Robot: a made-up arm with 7 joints.
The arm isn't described. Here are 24 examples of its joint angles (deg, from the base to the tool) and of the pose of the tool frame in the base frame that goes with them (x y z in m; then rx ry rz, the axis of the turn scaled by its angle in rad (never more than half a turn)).
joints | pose
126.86 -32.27 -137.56 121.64 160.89 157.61 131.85 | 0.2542 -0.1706 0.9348 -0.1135 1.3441 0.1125
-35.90 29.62 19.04 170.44 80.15 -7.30 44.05 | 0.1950 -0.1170 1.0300 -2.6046 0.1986 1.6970
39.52 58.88 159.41 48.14 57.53 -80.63 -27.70 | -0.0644 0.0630 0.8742 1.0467 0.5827 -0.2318
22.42 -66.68 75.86 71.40 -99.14 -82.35 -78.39 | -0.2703 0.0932 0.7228 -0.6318 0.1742 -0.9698
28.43 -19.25 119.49 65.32 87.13 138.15 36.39 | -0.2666 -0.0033 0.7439 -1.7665 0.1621 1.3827
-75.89 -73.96 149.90 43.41 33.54 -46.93 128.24 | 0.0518 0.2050 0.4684 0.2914 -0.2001 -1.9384
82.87 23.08 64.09 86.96 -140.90 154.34 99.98 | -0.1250 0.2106 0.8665 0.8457 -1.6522 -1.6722
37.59 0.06 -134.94 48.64 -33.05 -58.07 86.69 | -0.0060 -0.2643 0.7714 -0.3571 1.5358 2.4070
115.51 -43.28 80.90 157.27 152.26 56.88 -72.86 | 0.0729 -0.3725 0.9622 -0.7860 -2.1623 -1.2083
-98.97 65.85 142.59 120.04 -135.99 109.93 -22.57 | 0.0509 -0.3098 0.9528 -1.4065 -0.7460 -1.4163
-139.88 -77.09 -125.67 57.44 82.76 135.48 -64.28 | -0.0751 0.2547 0.6354 0.7490 2.5521 0.3751
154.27 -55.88 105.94 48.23 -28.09 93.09 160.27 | -0.0296 -0.1794 0.6082 1.3015 0.0474 0.1210
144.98 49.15 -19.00 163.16 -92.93 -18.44 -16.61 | -0.2861 0.1900 0.9228 -1.7592 1.6769 -0.5977
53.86 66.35 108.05 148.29 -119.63 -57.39 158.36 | 0.0605 0.2728 0.8991 1.3045 1.6146 0.2186
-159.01 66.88 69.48 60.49 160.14 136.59 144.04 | -0.1131 -0.3028 0.7004 1.1093 1.3382 0.6426
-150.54 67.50 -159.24 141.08 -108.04 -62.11 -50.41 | -0.3086 -0.0366 0.8923 0.7100 0.9093 -0.2684
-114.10 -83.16 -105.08 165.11 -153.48 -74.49 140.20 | 0.0470 0.3763 0.6701 1.1063 0.5396 0.4772
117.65 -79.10 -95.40 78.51 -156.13 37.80 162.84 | 0.3766 -0.0230 0.6384 0.7162 -0.4138 -2.2482
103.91 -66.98 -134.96 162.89 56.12 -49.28 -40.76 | 0.1232 -0.3839 0.7239 0.2228 1.1596 1.8965
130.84 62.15 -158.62 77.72 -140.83 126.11 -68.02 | -0.0031 0.1425 1.0489 2.6818 -1.0078 1.1934
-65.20 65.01 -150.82 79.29 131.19 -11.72 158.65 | -0.0938 -0.0783 0.9936 -2.3044 2.0434 -0.2393
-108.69 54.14 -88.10 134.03 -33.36 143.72 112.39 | -0.2579 -0.1237 0.8493 0.7061 -0.6131 -0.8602
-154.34 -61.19 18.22 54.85 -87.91 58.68 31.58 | -0.0045 -0.0252 0.9293 2.3676 -0.6805 0.6943
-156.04 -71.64 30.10 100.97 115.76 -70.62 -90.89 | 0.1767 0.0156 0.8782 1.1892 1.1189 0.3414
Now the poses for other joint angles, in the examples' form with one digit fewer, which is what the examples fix.
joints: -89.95 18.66 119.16 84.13 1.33 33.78 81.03
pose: 0.224 0.131 0.885 0.460 0.221 -1.848
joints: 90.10 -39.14 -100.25 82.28 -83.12 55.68 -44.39
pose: 0.311 -0.233 0.776 -1.088 -0.923 0.219
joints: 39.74 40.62 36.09 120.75 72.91 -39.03 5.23
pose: 0.189 0.290 0.799 0.936 0.110 -1.856
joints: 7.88 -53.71 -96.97 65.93 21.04 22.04 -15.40
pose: -0.096 -0.301 0.674 0.361 -0.743 -2.897
